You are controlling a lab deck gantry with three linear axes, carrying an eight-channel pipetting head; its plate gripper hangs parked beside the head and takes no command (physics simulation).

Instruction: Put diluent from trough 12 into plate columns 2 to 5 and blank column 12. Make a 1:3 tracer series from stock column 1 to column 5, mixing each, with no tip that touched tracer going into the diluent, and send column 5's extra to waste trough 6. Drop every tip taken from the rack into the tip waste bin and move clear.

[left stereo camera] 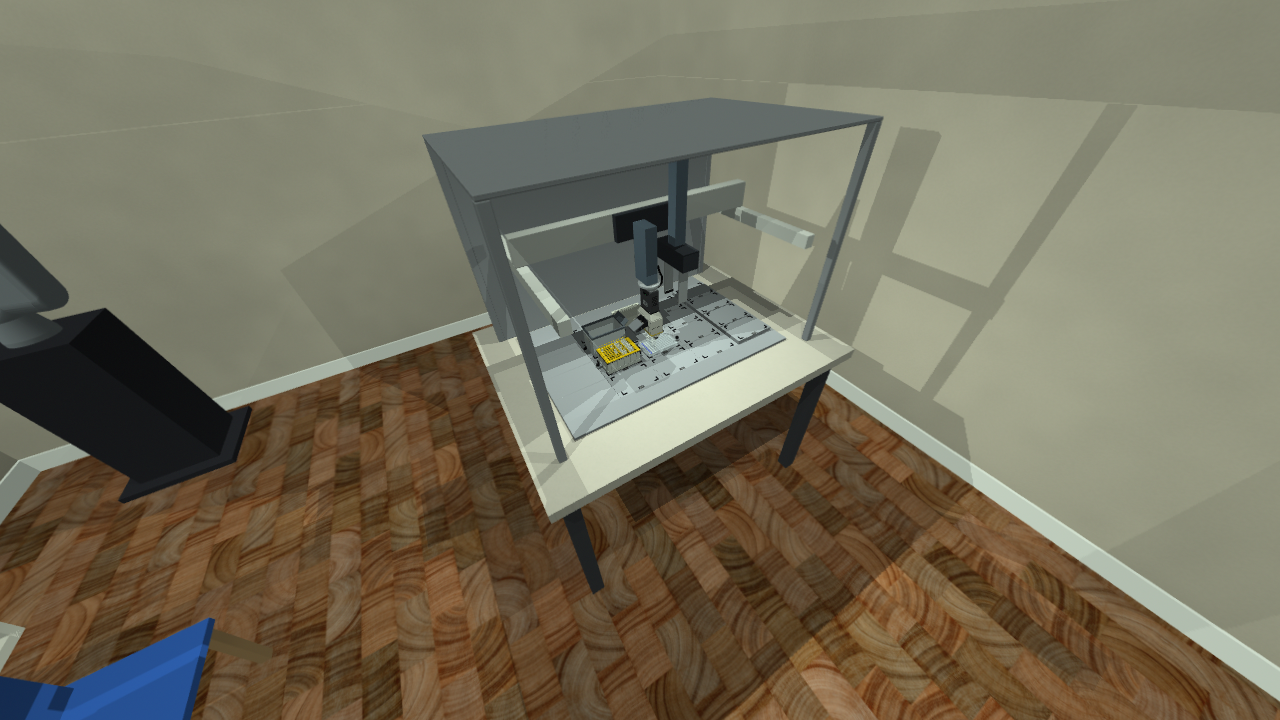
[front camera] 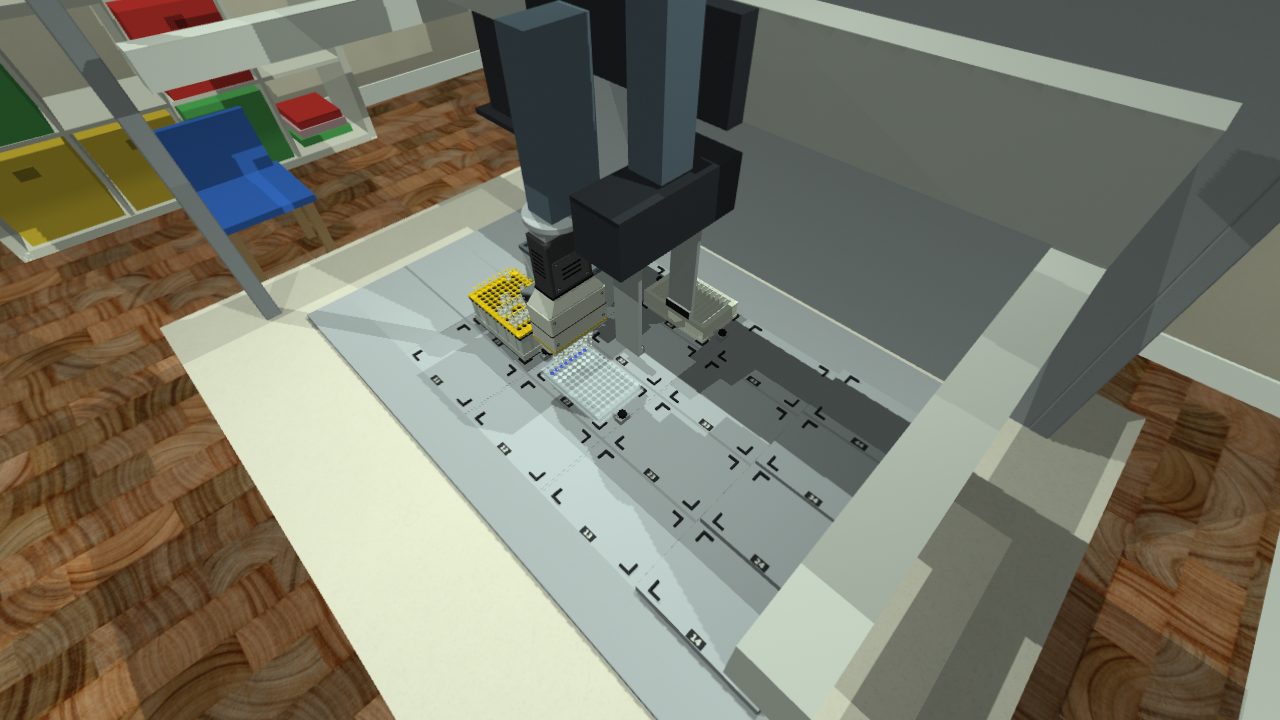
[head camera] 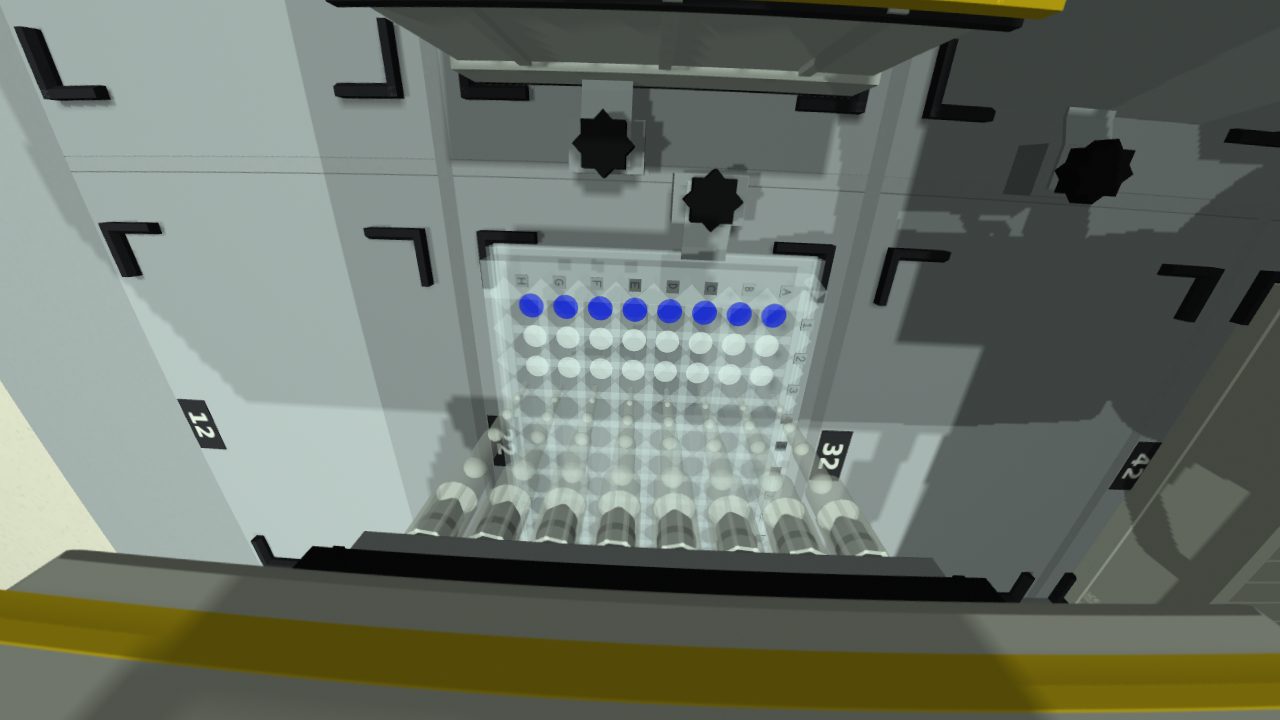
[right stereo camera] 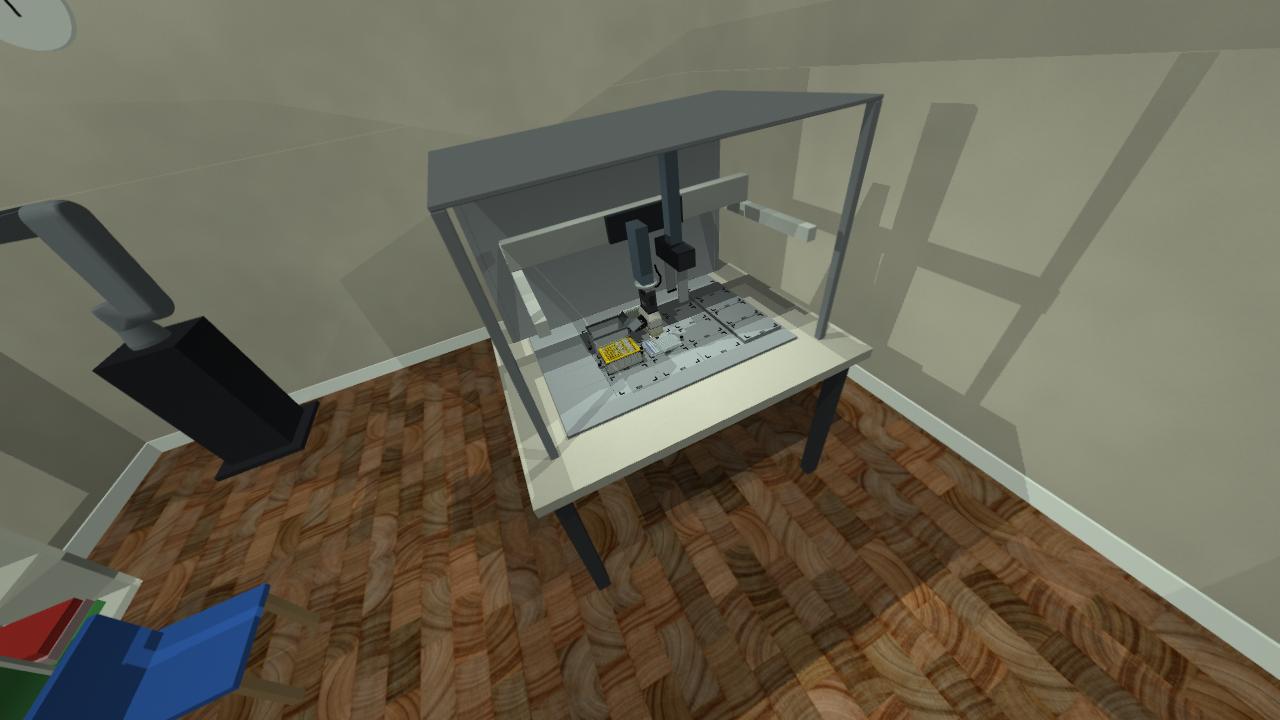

Note:
In view: a back wall (front camera: pixel 923 279) and a knob (head camera: pixel 1106 169).
The back wall also shows in the right stereo camera view (right stereo camera: pixel 496 218).

